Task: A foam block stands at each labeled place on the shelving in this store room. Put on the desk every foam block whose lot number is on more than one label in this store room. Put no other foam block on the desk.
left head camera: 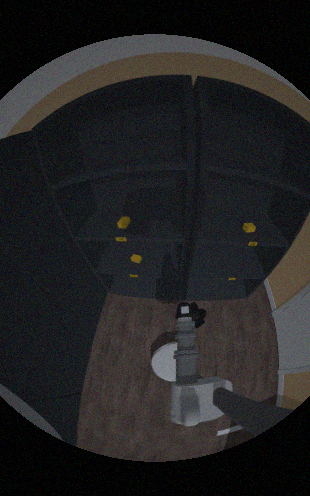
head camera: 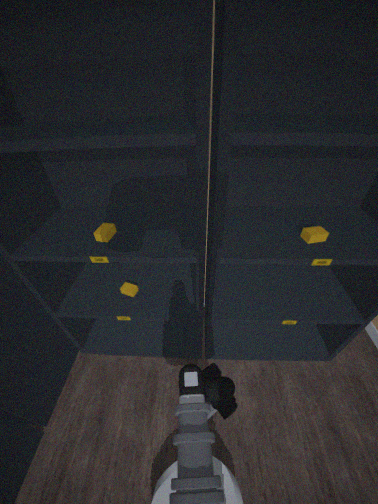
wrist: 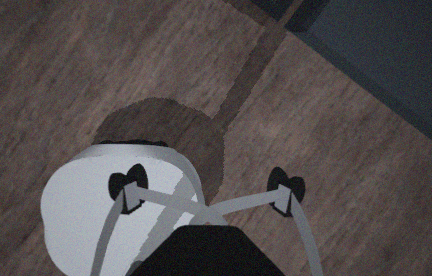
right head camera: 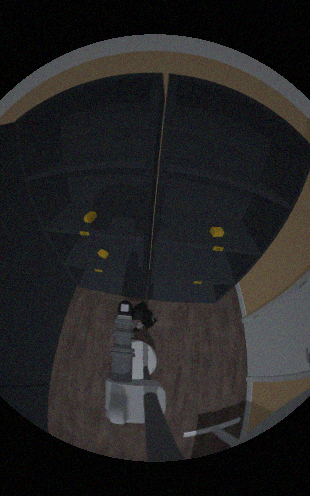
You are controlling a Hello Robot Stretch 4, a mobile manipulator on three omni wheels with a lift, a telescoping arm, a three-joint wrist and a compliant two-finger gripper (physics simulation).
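Places are measured from the robot's base along level axes (x down, y right, z back), in millimetres.
Where they show: gripper, fingertip midpoint: (head camera: 216, 413) (wrist: 208, 181); robot's base, origin of the base link: (left head camera: 172, 360) (right head camera: 135, 358).
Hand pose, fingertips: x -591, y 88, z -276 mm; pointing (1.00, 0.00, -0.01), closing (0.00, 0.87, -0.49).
Things, the pixels of their top centre, and the offset from my fingertips. "spot": a spot on its surface instead. Level surfaces: height alone.
- upper left label, surface spot: (head camera: 99, 259) spot: dx -357, dy -457, dz -491 mm
- upper right label, surface spot: (head camera: 321, 262) spot: dx -354, dy +475, dz -407 mm
- lower left label, surface spot: (head camera: 123, 318) spot: dx +102, dy -460, dz -492 mm
- lower right label, surface spot: (head camera: 289, 322) spot: dx +102, dy +476, dz -407 mm
- shelving's base, its level: dx +543 mm
Three yellow foam blocks stand on the dark shelving (head camera: 280, 261): one block (head camera: 105, 232) (left head camera: 123, 222) (right head camera: 90, 217) on the left of a middle shelf, one block (head camera: 314, 234) (left head camera: 249, 227) (right head camera: 216, 231) on the right at that height, and one block (head camera: 129, 289) (left head camera: 136, 258) (right head camera: 103, 253) lower left. Yellow labels lie below them: upper left label (head camera: 99, 259), upper right label (head camera: 321, 262), lower left label (head camera: 123, 318). No block shows above the lower right label (head camera: 289, 322). The label numbers are too small to read. My gripper (wrist: 208, 181) is open and empty above the floor. The desk does not show.
The shelving's base (wrist: 380, 55) is at upper right in the wrist view. A dark unit (head camera: 20, 360) (left head camera: 45, 300) stands along the left. A light grey door (right head camera: 280, 330) and tan wall are at the right. My white round base part (wrist: 100, 210) is below the gripper.
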